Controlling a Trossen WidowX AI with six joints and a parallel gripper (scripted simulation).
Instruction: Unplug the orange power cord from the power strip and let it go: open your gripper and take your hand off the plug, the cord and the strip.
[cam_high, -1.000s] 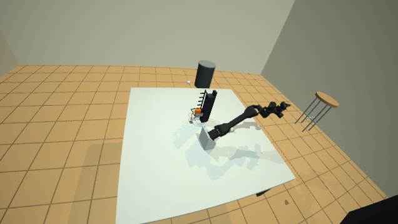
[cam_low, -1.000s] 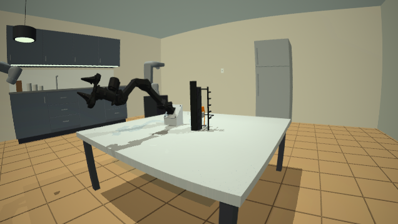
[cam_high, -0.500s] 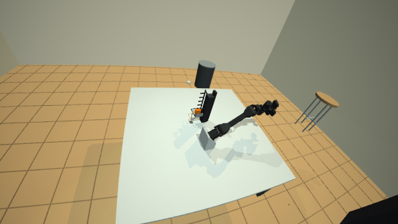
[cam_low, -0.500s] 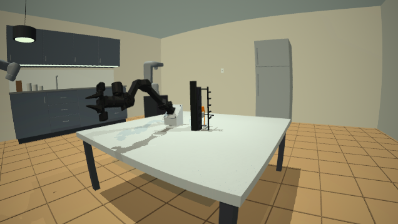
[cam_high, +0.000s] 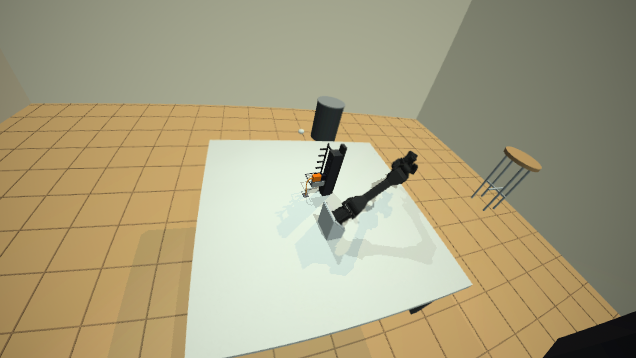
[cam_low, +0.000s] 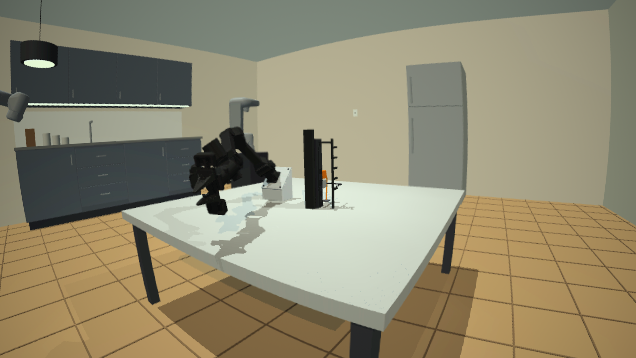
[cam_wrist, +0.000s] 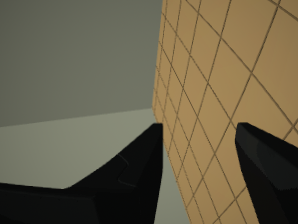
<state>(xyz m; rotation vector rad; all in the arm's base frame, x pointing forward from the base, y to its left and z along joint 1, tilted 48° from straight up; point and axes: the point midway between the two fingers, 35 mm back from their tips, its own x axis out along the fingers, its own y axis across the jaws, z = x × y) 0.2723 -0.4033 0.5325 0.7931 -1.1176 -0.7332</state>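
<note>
My gripper tip is 10 mm past the orange plug, 690 mm to the right of it and 10 mm above it.
</note>
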